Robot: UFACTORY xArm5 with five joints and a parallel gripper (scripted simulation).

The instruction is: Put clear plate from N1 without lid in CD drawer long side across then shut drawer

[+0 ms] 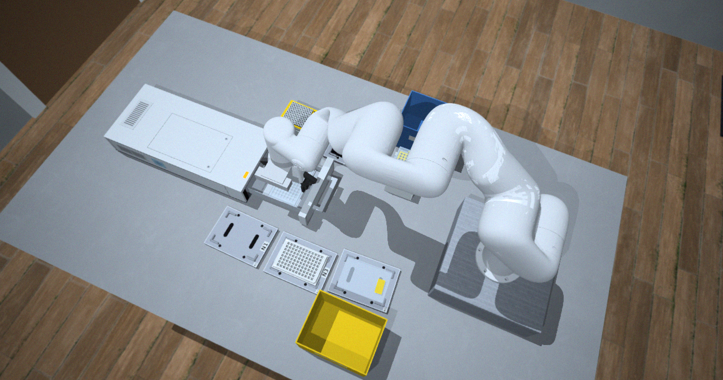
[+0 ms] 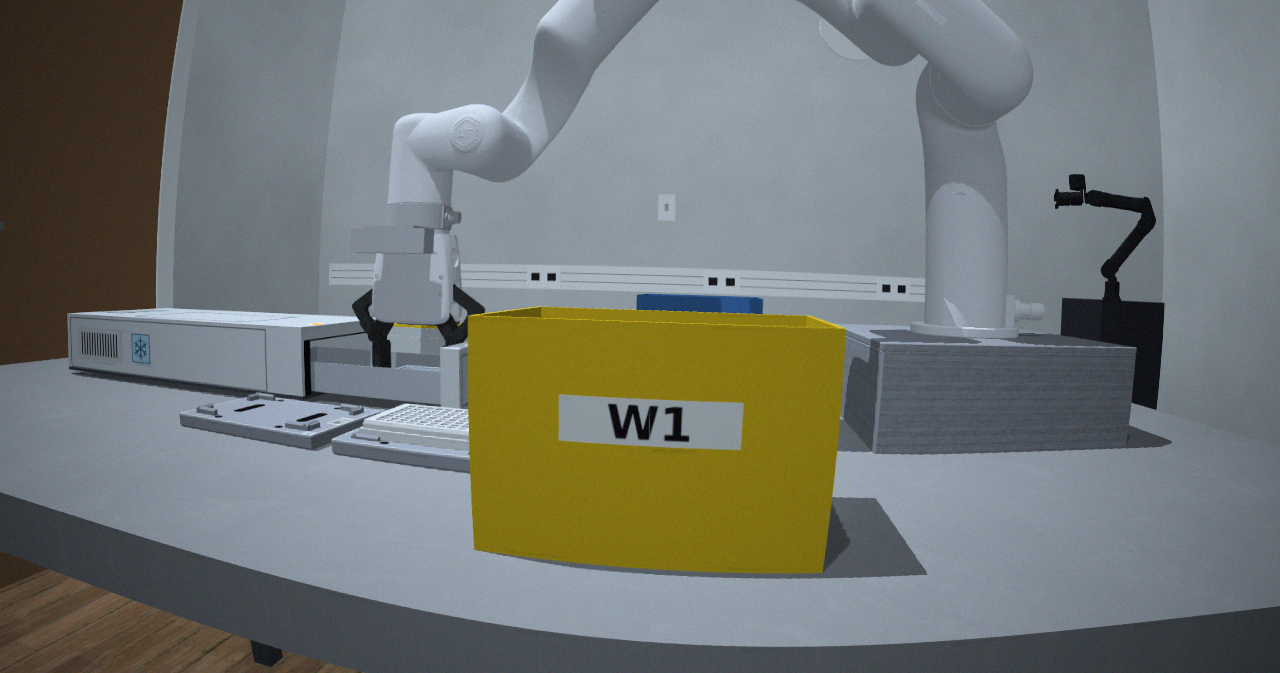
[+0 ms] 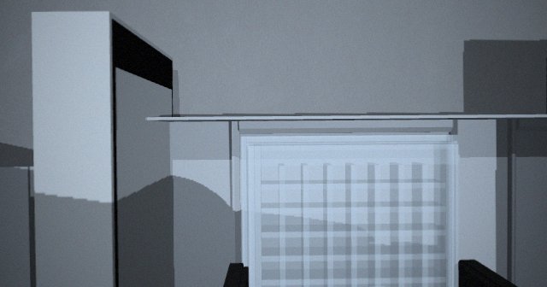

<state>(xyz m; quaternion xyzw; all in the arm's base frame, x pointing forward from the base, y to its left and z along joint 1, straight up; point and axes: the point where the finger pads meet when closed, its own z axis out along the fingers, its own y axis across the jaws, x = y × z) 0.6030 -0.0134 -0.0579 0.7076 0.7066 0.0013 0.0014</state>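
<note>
The clear plate is 10 mm below my hand. Round my hand: cooler CD: 180 mm ahead, 10 mm above; then drawer: 40 mm ahead; then yellow tip rack: 40 mm ahead, 200 mm to the right, 20 mm above.
</note>
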